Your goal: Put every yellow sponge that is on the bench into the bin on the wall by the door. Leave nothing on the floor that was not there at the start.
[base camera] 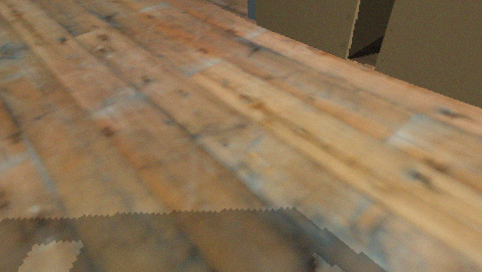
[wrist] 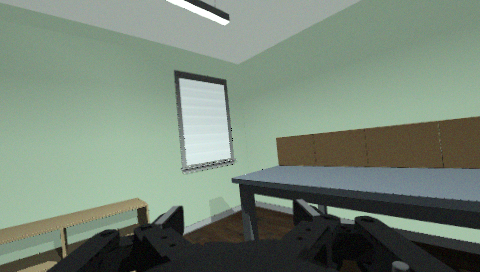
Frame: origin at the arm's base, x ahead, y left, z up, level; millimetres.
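Seen in the pictures: gripper, between the fingertips: (wrist: 238, 215).
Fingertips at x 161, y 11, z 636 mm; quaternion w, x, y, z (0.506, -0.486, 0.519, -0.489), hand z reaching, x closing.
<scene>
Offsets run from my fingertips to a thing's top centre. "spot": to the spot under its first point. Level surfaces: height alone.
My gripper (wrist: 238, 215) is open, its two fingers wide apart at the bottom of the wrist view, with nothing between them. Beyond it on the right stands a bench @(dz -119 mm) (wrist: 360, 179) with a blue-grey top and dark legs, running out of the right edge of the view. No yellow sponge shows on the visible part of the bench top. The bin and the door do not show in either view.
Brown panels @(dx +842, dy -562, dz +61 mm) (wrist: 340, 148) stand behind the bench. A low wooden shelf @(dz -423 mm) (wrist: 100, 212) is at the lower left, and a window (wrist: 206, 122) is on the wall. In the base view, tan panels @(spot: dx +637, dy -136, dz -992 mm) (base camera: 305, 27) @(spot: dx +430, dy -321, dz -959 mm) (base camera: 435, 50) stand at the upper right on the plank floor @(dz -1033 mm) (base camera: 200, 125).
</scene>
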